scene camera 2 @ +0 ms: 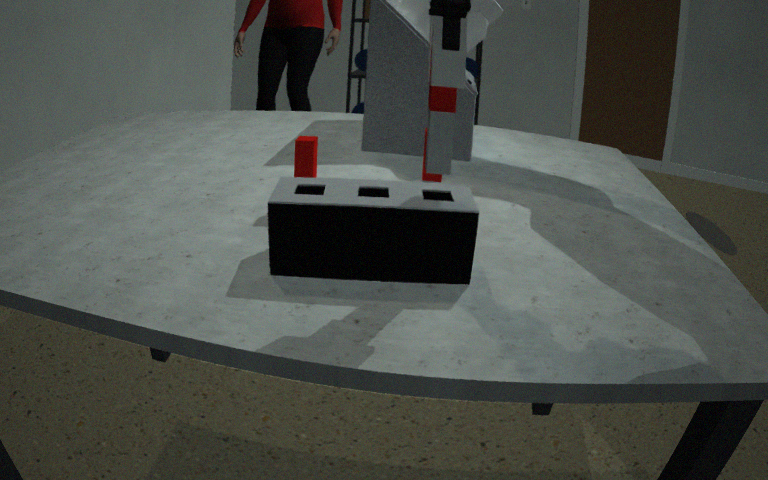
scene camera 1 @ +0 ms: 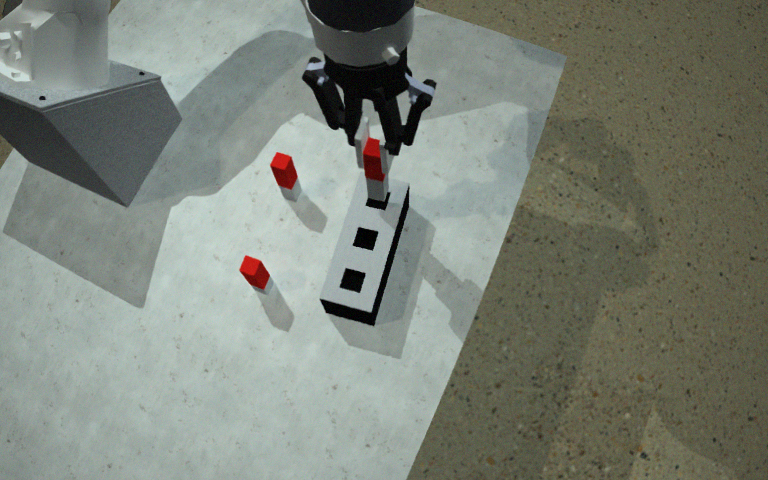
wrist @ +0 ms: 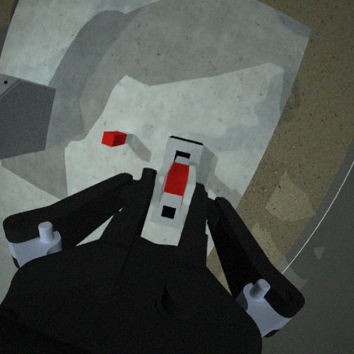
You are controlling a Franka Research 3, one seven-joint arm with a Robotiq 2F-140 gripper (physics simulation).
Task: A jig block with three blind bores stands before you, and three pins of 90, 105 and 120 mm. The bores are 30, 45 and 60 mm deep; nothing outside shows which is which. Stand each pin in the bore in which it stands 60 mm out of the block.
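Note:
My gripper (scene camera 1: 372, 148) (scene camera 2: 447, 69) (wrist: 178, 174) is shut on a red-topped grey pin (scene camera 1: 374, 164) (scene camera 2: 442, 99) (wrist: 176, 178) and holds it upright. The pin's lower end hangs above the jig block (scene camera 1: 380, 257) (scene camera 2: 370, 243) (wrist: 196, 154), over or near the end bore (scene camera 1: 377, 202) (scene camera 2: 437, 195) (wrist: 182, 155). The middle bore (scene camera 1: 365, 238) (scene camera 2: 373, 192) and far bore (scene camera 1: 352, 280) (scene camera 2: 310, 189) (wrist: 168, 212) hold no pin. A second pin (scene camera 1: 284, 171) (scene camera 2: 432, 177) (wrist: 114, 138) and a third pin (scene camera 1: 254, 272) (scene camera 2: 305, 157) stand on the table beside the block.
The grey robot base block (scene camera 1: 107, 135) (scene camera 2: 396, 96) (wrist: 25, 120) stands on the table (scene camera 1: 226, 407) (scene camera 2: 141, 237), behind the pins in the second scene view. The table's edge runs on the jig block's other side. A person (scene camera 2: 291, 62) stands beyond the table.

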